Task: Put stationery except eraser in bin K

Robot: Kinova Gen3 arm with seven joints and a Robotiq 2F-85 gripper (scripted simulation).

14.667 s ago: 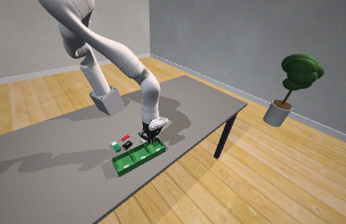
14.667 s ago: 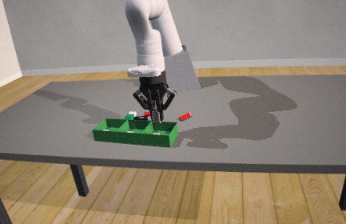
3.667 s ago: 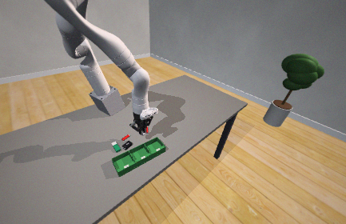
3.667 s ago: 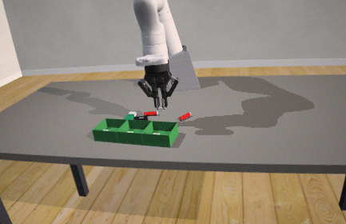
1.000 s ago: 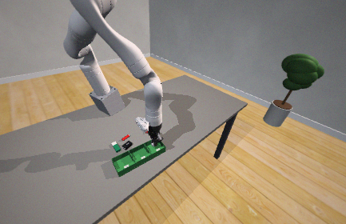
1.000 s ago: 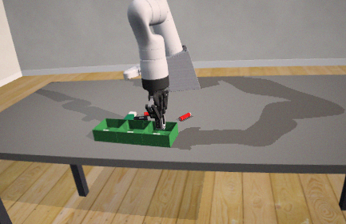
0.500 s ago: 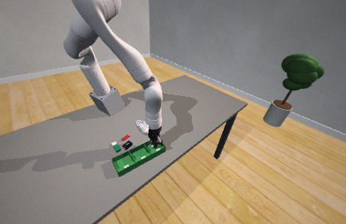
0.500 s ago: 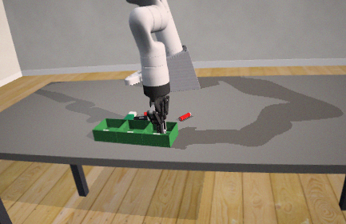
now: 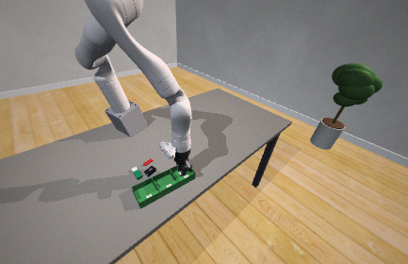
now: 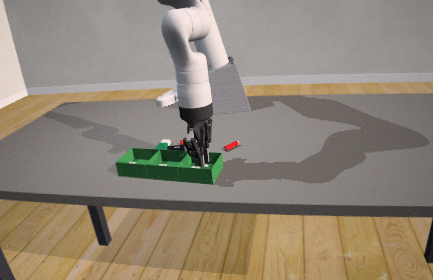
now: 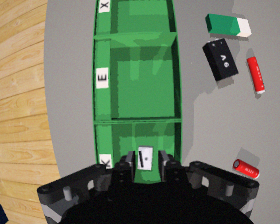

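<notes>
The grey-white item is 2 cm below my hand. Round my hand: green-and-white eraser (17 cm behind, 12 cm to the right, 3 cm below); green bin (8 cm to the right, 2 cm below, 2 cm behind); black item (12 cm behind, 9 cm to the right, 3 cm below).
</notes>
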